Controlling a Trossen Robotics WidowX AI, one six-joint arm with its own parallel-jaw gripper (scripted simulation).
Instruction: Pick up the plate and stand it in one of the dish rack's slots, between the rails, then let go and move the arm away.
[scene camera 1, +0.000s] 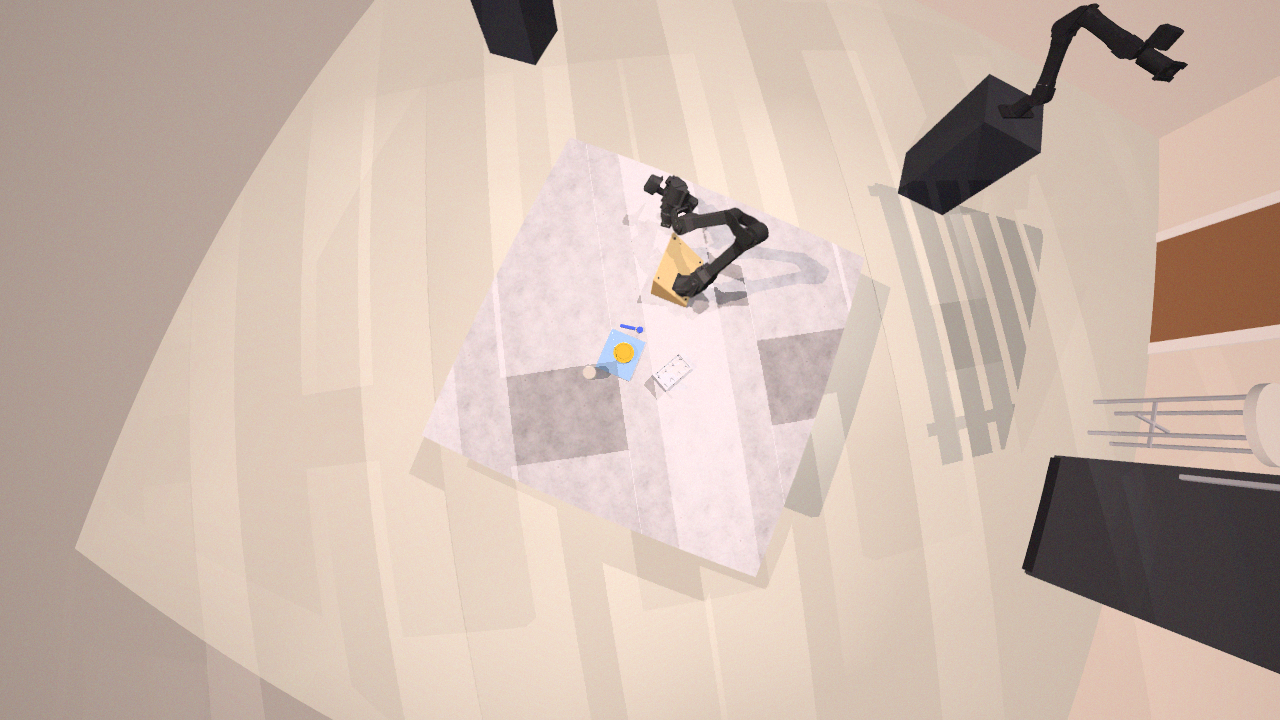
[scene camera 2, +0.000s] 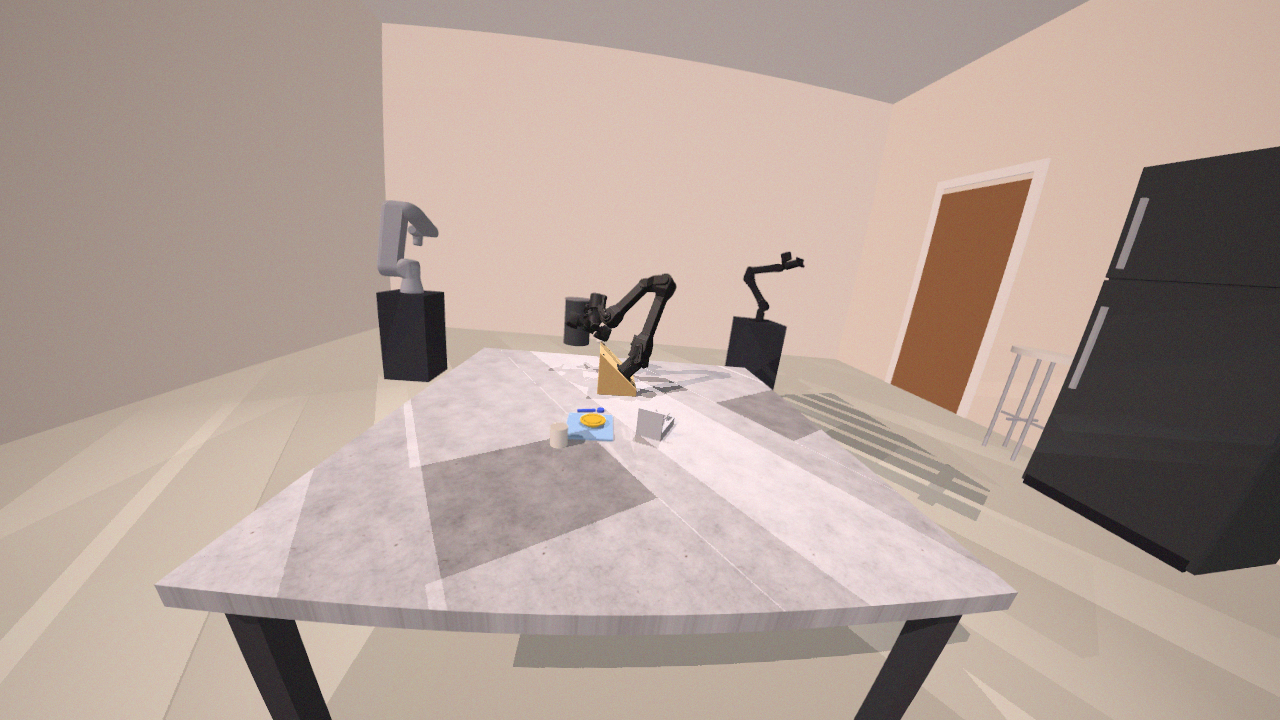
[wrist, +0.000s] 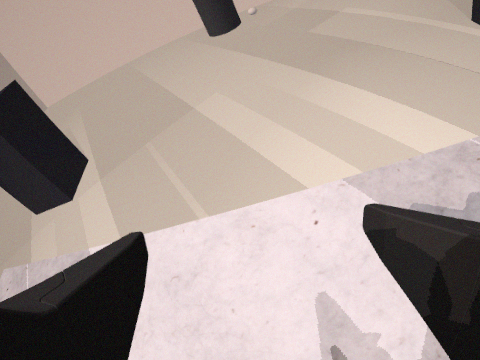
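Note:
My gripper (wrist: 258, 231) open, holding nothing. Dish rack out of frame in the wrist view. Light blue mat (scene camera 1: 607, 362). Dish rack (scene camera 2: 654, 425), light blue mat (scene camera 2: 577, 430).

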